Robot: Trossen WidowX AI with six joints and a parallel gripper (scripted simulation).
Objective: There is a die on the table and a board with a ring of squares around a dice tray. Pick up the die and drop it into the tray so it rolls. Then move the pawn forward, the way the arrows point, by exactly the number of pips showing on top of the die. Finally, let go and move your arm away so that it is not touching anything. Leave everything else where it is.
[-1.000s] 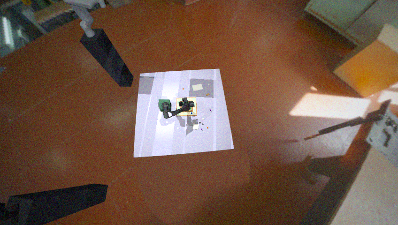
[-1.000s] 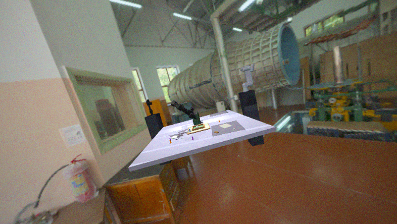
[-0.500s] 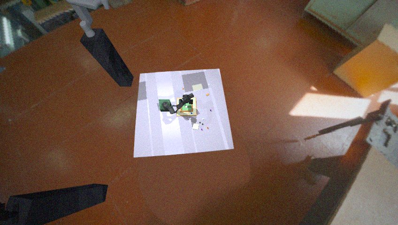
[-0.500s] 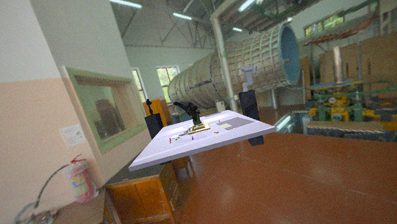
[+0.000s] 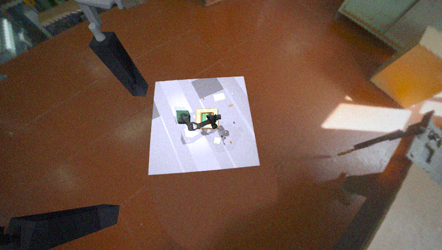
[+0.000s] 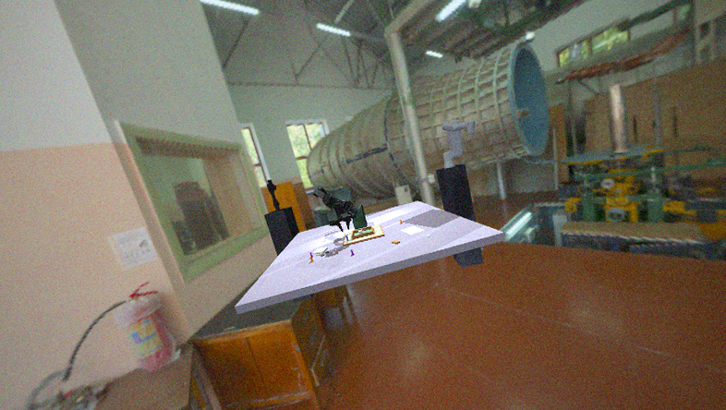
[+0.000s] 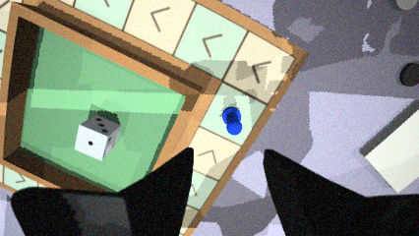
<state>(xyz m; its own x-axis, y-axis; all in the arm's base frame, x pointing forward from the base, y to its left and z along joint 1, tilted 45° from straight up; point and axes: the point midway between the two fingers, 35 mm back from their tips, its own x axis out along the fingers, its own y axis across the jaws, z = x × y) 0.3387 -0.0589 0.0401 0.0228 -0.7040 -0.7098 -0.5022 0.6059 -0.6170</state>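
Now: the blue pawn 1 cm ahead of my gripper tip and 5 cm below it. Round my gripper tip: white die 7 cm behind, 9 cm to the left, 5 cm below.
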